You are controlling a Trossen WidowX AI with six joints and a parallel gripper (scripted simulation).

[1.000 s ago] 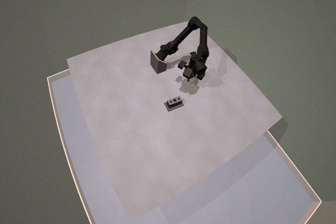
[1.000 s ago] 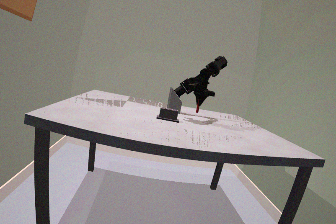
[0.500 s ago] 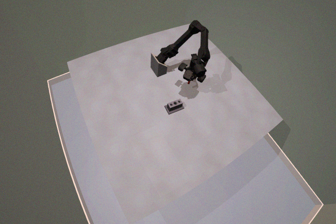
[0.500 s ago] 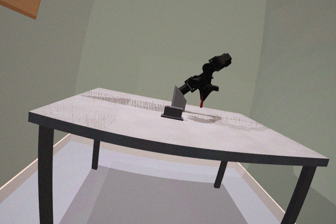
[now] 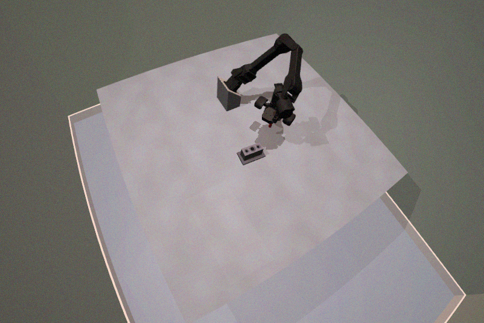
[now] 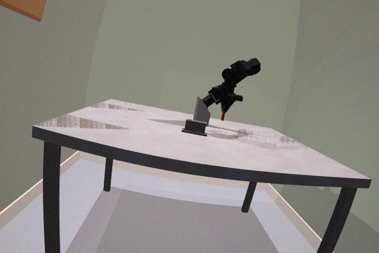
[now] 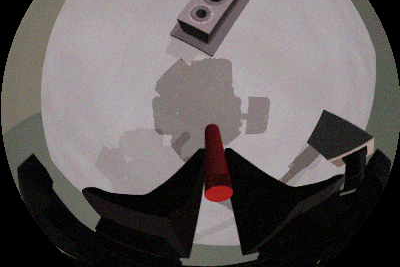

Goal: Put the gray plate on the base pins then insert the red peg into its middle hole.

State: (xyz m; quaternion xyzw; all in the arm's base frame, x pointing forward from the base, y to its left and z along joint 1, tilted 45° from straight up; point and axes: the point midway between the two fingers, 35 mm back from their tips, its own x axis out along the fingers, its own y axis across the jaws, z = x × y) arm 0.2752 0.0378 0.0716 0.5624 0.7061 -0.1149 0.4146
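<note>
My gripper tip is now 13 cm to the left of the gray plate, 7 cm above it and 6 cm short of it. Round my gripper tip: red peg: right at my gripper tip; dark base: 13 cm to the right, 11 cm below, 6 cm ahead.
</note>
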